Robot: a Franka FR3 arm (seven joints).
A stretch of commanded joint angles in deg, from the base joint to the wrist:
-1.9, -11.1, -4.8, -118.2, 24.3, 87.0, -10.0
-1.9, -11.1, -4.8, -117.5, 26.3, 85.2, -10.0
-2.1, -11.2, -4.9, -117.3, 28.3, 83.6, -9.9
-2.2, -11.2, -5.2, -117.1, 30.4, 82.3, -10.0
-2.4, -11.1, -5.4, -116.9, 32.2, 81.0, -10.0
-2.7, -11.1, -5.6, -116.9, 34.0, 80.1, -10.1
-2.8, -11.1, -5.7, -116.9, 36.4, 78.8, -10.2
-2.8, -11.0, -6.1, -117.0, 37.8, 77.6, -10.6
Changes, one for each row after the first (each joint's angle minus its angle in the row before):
0.0, 0.0, 0.0, 0.7, 2.0, -1.8, 0.0
-0.2, -0.1, -0.1, 0.2, 2.0, -1.6, 0.1
-0.1, 0.0, -0.3, 0.2, 2.1, -1.3, -0.1
-0.2, 0.1, -0.2, 0.2, 1.8, -1.3, 0.0
-0.3, 0.0, -0.2, 0.0, 1.8, -0.9, -0.1
-0.1, 0.0, -0.1, 0.0, 2.4, -1.3, -0.1
0.0, 0.1, -0.4, -0.1, 1.4, -1.2, -0.4

